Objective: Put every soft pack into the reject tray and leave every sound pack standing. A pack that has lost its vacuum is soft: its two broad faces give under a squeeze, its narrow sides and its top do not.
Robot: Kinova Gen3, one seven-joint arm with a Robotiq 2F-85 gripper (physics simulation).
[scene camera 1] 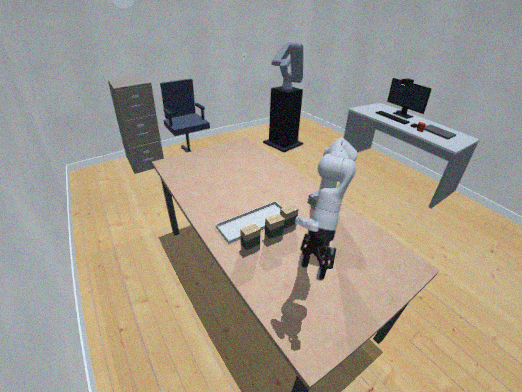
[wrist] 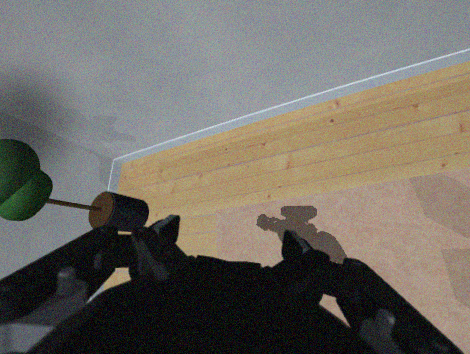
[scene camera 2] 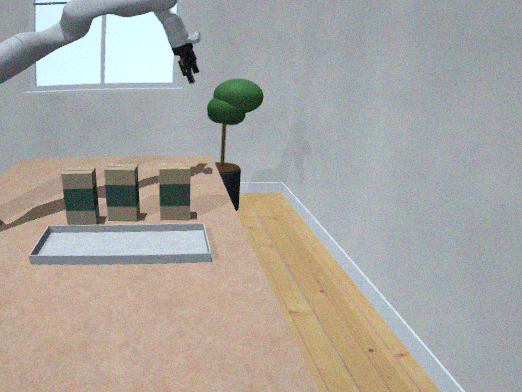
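A pack (scene camera 2: 121, 180) sits 0.93 m from the lens, and a pack (scene camera 2: 79, 185) is likewise 0.93 m from the lens. A grey reject tray (scene camera 2: 185, 242) is 0.84 m from the lens.
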